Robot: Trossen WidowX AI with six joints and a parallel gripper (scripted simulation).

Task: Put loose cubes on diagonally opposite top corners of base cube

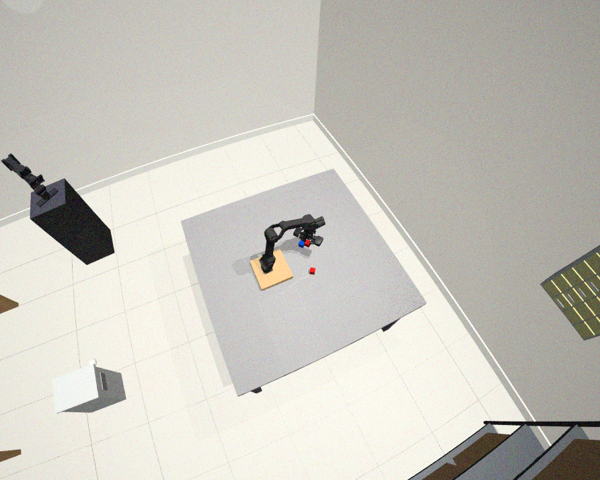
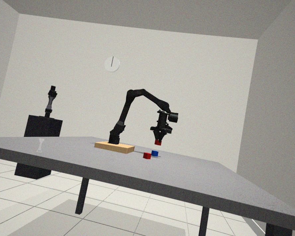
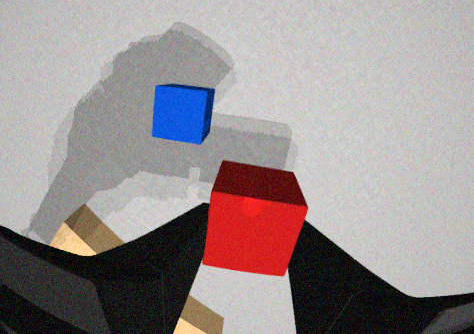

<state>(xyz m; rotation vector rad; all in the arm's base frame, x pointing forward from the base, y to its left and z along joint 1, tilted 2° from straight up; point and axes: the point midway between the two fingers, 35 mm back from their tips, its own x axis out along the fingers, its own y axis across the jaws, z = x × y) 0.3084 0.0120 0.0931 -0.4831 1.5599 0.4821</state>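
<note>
My gripper tip is now 10 mm past the blue cube, 60 mm to the right of it and 90 mm above it.
</note>
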